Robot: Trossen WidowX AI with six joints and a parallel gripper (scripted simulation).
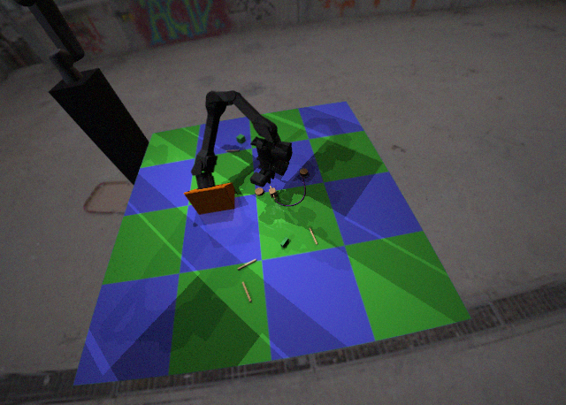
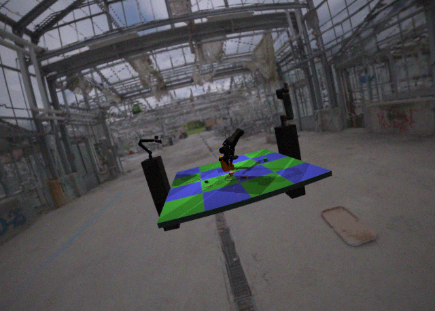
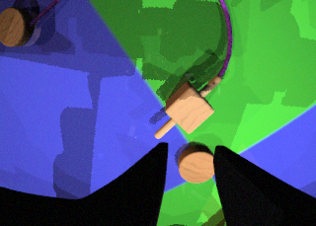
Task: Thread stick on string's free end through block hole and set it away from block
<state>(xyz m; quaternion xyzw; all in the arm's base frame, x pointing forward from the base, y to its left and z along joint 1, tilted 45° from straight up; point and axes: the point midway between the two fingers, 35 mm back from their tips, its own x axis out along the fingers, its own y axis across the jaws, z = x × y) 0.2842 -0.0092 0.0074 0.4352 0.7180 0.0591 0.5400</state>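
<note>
My gripper tip is now 80 mm above the wooden block and 10 mm to the left of it. Also, from my gripper tip: thin wooden stick: 80 mm below, 20 mm to the right; then round wooden button: 160 mm ahead, 100 mm to the left, 80 mm below; then purple string: 80 mm below, 40 mm to the right, 10 mm ahead.
</note>
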